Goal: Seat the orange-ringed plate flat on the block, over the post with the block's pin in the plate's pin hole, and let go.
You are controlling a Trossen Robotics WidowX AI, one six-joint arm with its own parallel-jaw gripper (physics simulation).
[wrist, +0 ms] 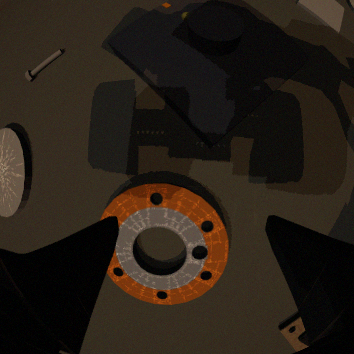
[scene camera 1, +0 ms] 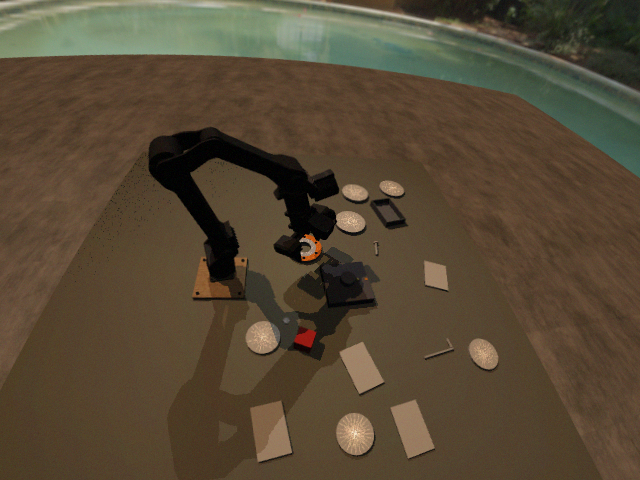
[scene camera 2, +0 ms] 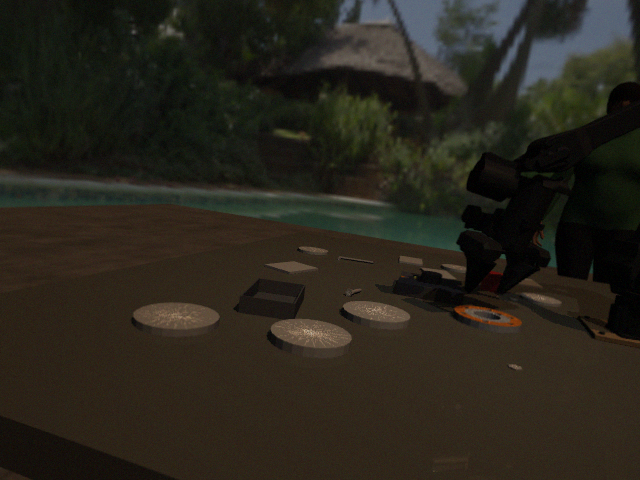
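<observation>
The orange-ringed plate (scene camera 1: 316,250) (scene camera 2: 463,313) (wrist: 218,250) lies flat on the table, beside the dark block and apart from it. Its grey inner ring, big centre hole and smaller holes show in the wrist view. The block (scene camera 1: 359,296) (wrist: 150,57) carries a round post (scene camera 1: 348,277) (wrist: 215,22). A small yellow pin (wrist: 185,15) stands beside the post, partly in shadow. My gripper (scene camera 1: 309,240) (scene camera 2: 484,292) (wrist: 194,224) is open and empty above the plate. In the wrist view its left finger overlaps the plate's left edge, and the right finger stands well out to the right.
A red cube (scene camera 1: 305,338) (scene camera 2: 491,281) lies near the block. A dark open tray (scene camera 1: 397,222) (scene camera 2: 266,308), a bolt (scene camera 1: 376,248) (wrist: 45,65), an L-shaped key (scene camera 1: 439,352), several pale discs and several flat pale rectangles lie around.
</observation>
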